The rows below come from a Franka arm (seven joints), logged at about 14 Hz.
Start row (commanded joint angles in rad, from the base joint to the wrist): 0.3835, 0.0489, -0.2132, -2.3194, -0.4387, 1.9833, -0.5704
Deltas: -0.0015, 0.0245, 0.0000, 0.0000, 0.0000, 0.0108, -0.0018; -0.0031, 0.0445, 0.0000, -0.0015, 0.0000, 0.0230, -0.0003; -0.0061, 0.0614, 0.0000, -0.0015, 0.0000, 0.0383, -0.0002; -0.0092, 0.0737, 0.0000, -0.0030, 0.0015, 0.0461, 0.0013; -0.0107, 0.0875, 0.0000, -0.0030, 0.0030, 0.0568, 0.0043; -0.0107, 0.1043, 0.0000, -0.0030, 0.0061, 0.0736, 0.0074; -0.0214, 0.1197, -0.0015, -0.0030, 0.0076, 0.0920, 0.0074; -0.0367, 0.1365, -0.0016, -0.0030, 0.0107, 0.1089, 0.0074; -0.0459, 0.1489, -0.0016, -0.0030, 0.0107, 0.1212, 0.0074; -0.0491, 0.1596, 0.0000, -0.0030, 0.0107, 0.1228, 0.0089; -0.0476, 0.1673, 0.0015, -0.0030, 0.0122, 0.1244, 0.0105
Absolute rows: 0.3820, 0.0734, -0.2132, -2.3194, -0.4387, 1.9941, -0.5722; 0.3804, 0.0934, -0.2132, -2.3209, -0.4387, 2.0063, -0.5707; 0.3774, 0.1103, -0.2132, -2.3209, -0.4387, 2.0216, -0.5706; 0.3743, 0.1226, -0.2132, -2.3224, -0.4372, 2.0294, -0.5691; 0.3728, 0.1364, -0.2132, -2.3224, -0.4357, 2.0401, -0.5661; 0.3728, 0.1532, -0.2132, -2.3224, -0.4326, 2.0569, -0.5630; 0.3621, 0.1686, -0.2147, -2.3224, -0.4311, 2.0753, -0.5630; 0.3468, 0.1854, -0.2148, -2.3224, -0.4280, 2.0922, -0.5630; 0.3376, 0.1978, -0.2148, -2.3224, -0.4280, 2.1045, -0.5630; 0.3344, 0.2085, -0.2132, -2.3224, -0.4280, 2.1061, -0.5615; 0.3359, 0.2162, -0.2117, -2.3224, -0.4265, 2.1077, -0.5599
